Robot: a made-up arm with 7 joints.
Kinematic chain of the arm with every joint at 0, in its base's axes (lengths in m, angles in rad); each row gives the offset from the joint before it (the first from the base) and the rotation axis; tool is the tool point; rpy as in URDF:
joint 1: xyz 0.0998 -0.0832 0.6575 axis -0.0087 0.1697 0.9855
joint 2: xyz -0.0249 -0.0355 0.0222 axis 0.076 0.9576 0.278
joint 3: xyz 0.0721 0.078 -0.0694 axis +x
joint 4: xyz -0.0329 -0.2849 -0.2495 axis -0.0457 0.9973 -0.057
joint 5: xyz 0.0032 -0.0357 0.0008 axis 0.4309 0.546 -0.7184
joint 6: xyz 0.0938 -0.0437 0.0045 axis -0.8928 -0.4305 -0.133
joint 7: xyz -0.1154 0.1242 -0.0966 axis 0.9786 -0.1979 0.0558
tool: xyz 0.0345 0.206 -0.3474 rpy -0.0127 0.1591 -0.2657
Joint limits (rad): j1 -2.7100..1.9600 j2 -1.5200..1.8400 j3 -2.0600..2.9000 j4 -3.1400..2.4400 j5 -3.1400..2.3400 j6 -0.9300..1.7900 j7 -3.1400..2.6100
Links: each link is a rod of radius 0.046 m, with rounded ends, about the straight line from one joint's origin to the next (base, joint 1, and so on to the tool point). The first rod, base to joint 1, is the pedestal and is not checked.
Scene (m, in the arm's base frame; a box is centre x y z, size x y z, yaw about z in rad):
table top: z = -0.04
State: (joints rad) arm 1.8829 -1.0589 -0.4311 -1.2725 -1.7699 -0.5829 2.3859
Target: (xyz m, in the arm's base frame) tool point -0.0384 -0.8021 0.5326
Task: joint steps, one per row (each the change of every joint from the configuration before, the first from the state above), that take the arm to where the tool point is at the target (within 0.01 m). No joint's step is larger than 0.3 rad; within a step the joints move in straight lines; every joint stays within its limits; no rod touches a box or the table.
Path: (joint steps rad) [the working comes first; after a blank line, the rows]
Joints at the target: 0.6100 -1.5200 -1.3440 -1.0357 -2.5062 -0.7327 1.9559
Straight joint move there: clear.

1: -0.2546 -0.0922 -0.1826 0.0474 -0.1473 -0.0300 -0.0860
2: -0.2546 -0.0922 -0.1826 0.0473 -0.1472 -0.0299 -0.0860
3: -0.2546 -0.0923 -0.1826 0.0474 -0.1473 -0.0300 -0.0860
4: -0.2546 -0.0922 -0.1825 0.0473 -0.1473 -0.0299 -0.0860
5: -0.2545 -0.0922 -0.1826 0.0474 -0.1472 -0.0300 -0.0860

